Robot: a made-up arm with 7 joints. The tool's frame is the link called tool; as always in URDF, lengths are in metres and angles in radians.
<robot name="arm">
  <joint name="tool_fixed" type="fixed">
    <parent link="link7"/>
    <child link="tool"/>
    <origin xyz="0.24 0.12 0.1"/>
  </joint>
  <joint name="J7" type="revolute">
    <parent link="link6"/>
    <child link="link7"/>
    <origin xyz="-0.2 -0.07 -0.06"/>
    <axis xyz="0 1 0"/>
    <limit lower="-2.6" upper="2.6"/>
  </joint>
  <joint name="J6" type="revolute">
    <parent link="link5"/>
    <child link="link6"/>
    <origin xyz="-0.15 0 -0.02"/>
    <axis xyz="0 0 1"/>
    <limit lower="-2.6" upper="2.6"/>
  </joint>
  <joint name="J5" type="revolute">
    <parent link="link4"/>
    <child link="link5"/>
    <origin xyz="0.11 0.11 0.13"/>
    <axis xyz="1 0 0"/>
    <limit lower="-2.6" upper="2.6"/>
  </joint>
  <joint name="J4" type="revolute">
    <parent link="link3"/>
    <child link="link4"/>
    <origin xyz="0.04 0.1 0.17"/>
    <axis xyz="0 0 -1"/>
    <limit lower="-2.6" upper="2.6"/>
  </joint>
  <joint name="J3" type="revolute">
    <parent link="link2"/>
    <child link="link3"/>
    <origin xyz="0 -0.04 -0.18"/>
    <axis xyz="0 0 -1"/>
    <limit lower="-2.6" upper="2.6"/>
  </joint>
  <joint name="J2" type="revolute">
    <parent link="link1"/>
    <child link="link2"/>
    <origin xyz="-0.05 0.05 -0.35"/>
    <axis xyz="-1 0 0"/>
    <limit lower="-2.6" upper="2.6"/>
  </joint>
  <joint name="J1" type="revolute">
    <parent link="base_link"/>
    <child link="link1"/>
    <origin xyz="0 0 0.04"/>
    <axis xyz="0 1 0"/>
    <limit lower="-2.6" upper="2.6"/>
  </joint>
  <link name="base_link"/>
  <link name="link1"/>
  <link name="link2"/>
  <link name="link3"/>
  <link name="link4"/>
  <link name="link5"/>
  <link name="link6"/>
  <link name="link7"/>
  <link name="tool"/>
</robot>
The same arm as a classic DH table. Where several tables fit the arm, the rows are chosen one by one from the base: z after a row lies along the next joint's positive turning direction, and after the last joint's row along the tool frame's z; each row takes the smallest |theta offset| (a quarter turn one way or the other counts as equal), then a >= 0, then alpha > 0; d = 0 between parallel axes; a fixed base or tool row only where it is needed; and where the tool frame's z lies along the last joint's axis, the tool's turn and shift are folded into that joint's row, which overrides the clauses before.
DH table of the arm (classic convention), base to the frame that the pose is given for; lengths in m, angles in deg. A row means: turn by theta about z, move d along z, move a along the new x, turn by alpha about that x. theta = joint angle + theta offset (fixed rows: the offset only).
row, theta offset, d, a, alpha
base (fixed), 0, 0.04, 0, -90
J1, 90, 0.05, 0.35, -90
J2, 90, 0.05, 0.04, 90
J3, 21.8, 0, -0.1077, 0
J4, -21.8, -0.12, -0.11, 90
J5, 0, -0.04, 0, 90
J6, -90, -0.08, 0.2, 90
J7, 0, 0.05, -0.24, -90
tool (fixed), 180, 0.1, 0, 0
Joint limits (deg, base to tool): -148.97..148.97 -148.97..148.97 -148.97..148.97 -148.97..148.97 -148.97..148.97 -148.97..148.97 -148.97..148.97

